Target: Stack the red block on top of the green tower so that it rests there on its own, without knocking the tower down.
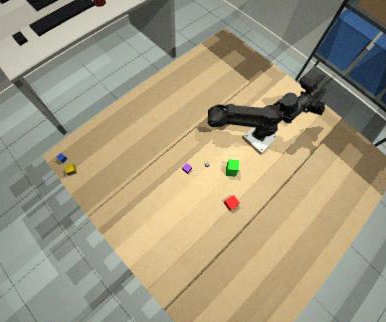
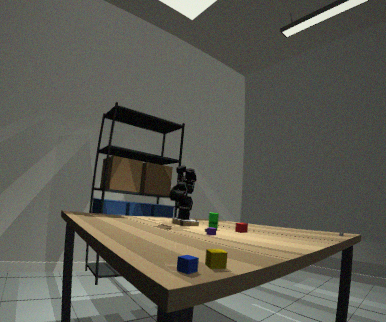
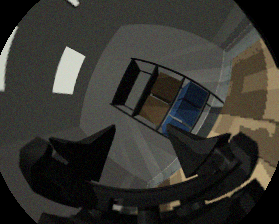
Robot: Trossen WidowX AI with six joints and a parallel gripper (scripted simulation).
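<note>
The red block is 56 cm ahead of my gripper tip, 30 cm below it and 5 cm to the right of it. Also, from my gripper tip: purple block 53 cm ahead, 31 cm below, 30 cm to the right; then small dark object 46 cm ahead, 32 cm below, 24 cm to the right; then yellow block 85 cm ahead, 74 cm to the right, 31 cm below.
</note>
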